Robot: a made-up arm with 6 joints. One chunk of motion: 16 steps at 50 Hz.
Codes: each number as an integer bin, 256 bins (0 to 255) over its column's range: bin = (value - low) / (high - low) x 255, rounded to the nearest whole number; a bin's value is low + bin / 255 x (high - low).
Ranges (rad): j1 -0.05..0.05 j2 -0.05..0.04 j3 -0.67..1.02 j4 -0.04..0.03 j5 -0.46..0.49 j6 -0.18..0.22
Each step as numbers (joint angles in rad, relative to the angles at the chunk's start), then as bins.
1 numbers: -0.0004 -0.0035 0.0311 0.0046 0.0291 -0.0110
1 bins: 126 132 106 162 131 108
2 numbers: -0.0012 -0.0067 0.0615 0.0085 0.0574 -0.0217
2 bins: 124 123 110 177 139 101
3 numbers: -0.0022 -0.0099 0.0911 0.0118 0.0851 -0.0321
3 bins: 122 114 115 189 146 94
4 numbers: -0.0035 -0.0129 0.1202 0.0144 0.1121 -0.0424
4 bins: 119 105 119 198 154 88
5 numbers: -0.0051 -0.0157 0.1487 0.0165 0.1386 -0.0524
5 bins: 114 97 124 206 161 81
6 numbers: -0.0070 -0.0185 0.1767 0.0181 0.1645 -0.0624
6 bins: 110 89 128 212 168 75
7 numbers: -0.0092 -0.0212 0.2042 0.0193 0.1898 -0.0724
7 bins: 104 82 132 216 174 69
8 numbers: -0.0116 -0.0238 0.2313 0.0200 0.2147 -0.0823
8 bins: 98 74 136 219 181 62
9 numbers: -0.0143 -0.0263 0.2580 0.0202 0.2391 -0.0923
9 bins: 91 67 140 219 188 56
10 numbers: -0.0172 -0.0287 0.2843 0.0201 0.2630 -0.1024
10 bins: 84 60 144 219 194 49
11 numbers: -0.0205 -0.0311 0.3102 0.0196 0.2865 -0.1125
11 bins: 75 54 148 217 200 43
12 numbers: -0.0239 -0.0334 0.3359 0.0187 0.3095 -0.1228
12 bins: 67 47 152 214 207 36
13 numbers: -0.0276 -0.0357 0.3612 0.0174 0.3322 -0.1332
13 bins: 57 41 156 209 213 30
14 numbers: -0.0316 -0.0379 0.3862 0.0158 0.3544 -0.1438
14 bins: 47 34 159 203 219 23
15 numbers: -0.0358 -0.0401 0.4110 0.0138 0.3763 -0.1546
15 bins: 36 28 163 196 224 16
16 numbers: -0.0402 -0.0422 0.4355 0.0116 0.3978 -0.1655
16 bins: 25 22 167 188 230 9
